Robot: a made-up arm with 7 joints.
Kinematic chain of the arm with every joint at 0, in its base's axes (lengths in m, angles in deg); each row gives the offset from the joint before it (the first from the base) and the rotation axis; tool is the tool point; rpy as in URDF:
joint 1: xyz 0 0 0.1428 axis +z
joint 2: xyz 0 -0.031 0.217 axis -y
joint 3: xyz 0 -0.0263 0.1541 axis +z
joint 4: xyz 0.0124 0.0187 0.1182 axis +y
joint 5: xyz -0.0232 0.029 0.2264 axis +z
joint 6: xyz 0 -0.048 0.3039 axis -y
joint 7: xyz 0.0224 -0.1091 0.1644 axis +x
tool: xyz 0 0 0 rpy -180 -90 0
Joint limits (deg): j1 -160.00..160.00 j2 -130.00..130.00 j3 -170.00..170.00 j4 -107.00..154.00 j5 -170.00..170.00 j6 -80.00..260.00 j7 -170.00..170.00
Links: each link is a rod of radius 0.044 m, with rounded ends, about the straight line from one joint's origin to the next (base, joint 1, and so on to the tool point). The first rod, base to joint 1, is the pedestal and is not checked.
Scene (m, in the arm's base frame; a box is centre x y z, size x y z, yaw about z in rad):
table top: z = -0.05
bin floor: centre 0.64 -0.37 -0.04 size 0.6 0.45 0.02 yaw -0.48
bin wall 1: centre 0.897 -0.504 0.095 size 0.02 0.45 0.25 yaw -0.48
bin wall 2: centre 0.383 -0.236 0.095 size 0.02 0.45 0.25 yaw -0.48
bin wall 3: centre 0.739 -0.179 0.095 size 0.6 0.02 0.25 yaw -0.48
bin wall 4: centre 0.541 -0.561 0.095 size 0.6 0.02 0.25 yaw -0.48
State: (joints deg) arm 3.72 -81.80 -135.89 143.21 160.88 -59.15 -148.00
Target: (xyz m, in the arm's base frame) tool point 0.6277 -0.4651 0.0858
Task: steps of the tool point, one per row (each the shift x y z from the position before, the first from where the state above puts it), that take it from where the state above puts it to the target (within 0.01 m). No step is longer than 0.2 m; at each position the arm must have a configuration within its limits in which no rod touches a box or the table.
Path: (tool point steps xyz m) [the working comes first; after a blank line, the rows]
Joints at the target: -40.28 -84.65 -122.91 -14.80 170.00 -80.00 -148.00
Straight joint move there: touches bin wall 4.

1: 0.1550 -0.0518 0.0383
2: 0.1657 -0.0142 0.0070
3: 0.1615 0.0231 -0.0214
4: 0.1454 0.0569 -0.0452
5: 0.1203 0.0853 -0.0631
6: 0.0419 -0.0213 -0.0439
7: 0.0248 -0.0161 -0.0539
8: 0.0071 -0.0082 -0.0598
9: -0.0099 0.0025 -0.0612
10: -0.0254 0.0148 -0.0584
11: -0.0385 0.0283 -0.0518

